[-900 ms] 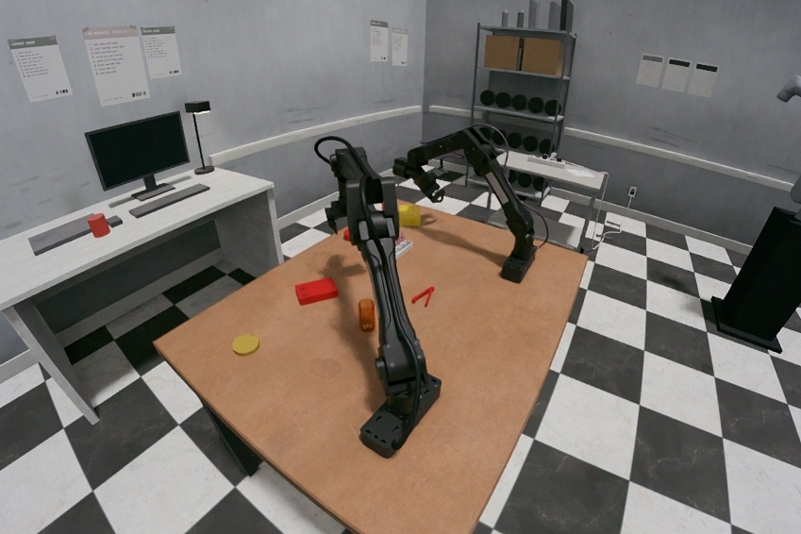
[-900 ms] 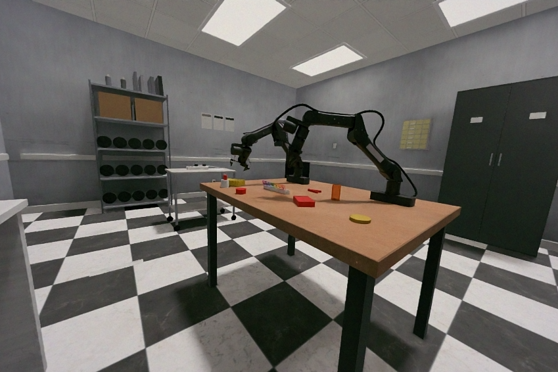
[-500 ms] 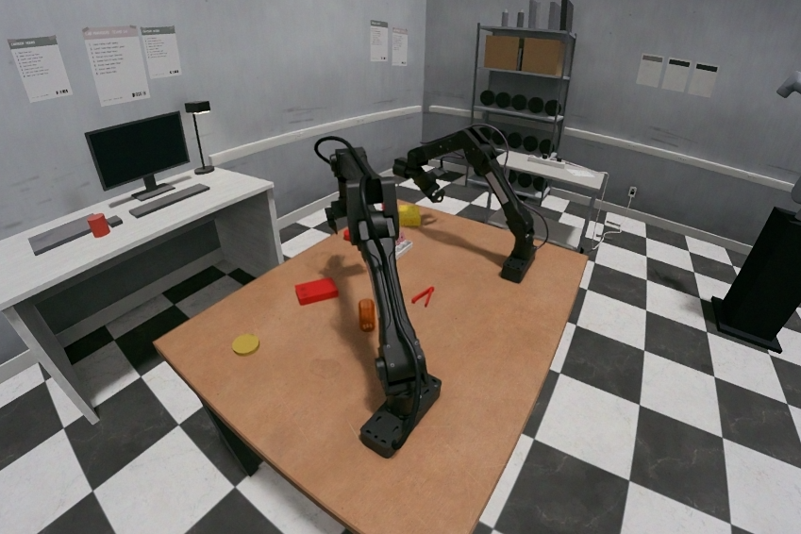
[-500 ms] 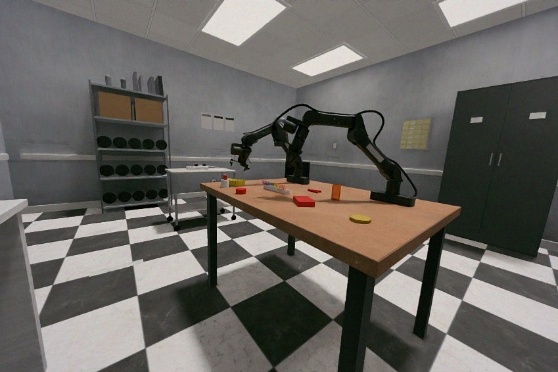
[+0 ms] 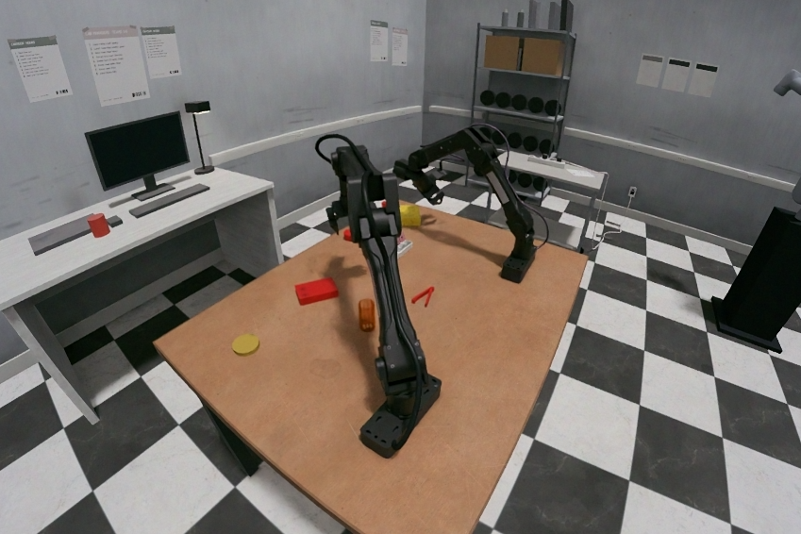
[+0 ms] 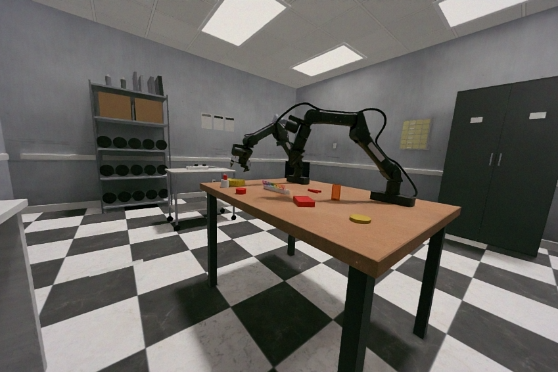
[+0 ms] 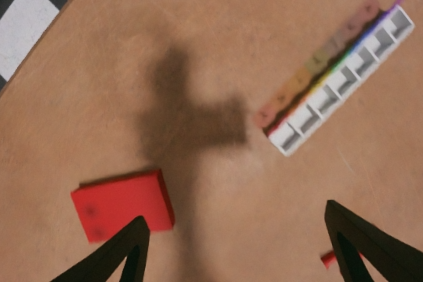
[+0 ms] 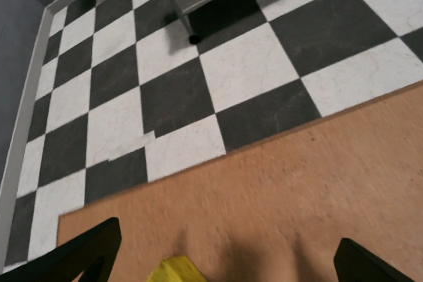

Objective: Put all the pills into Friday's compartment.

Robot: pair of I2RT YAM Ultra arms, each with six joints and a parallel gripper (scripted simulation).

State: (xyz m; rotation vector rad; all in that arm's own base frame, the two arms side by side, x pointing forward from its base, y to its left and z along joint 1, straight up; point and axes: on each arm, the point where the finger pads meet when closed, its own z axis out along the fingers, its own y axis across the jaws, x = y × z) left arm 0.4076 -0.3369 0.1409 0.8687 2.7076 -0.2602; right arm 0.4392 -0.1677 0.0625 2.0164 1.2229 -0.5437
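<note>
Now: the orange pill bottle 69 cm to the left of my right hand, 21 cm behind it and 8 cm below it.
</note>
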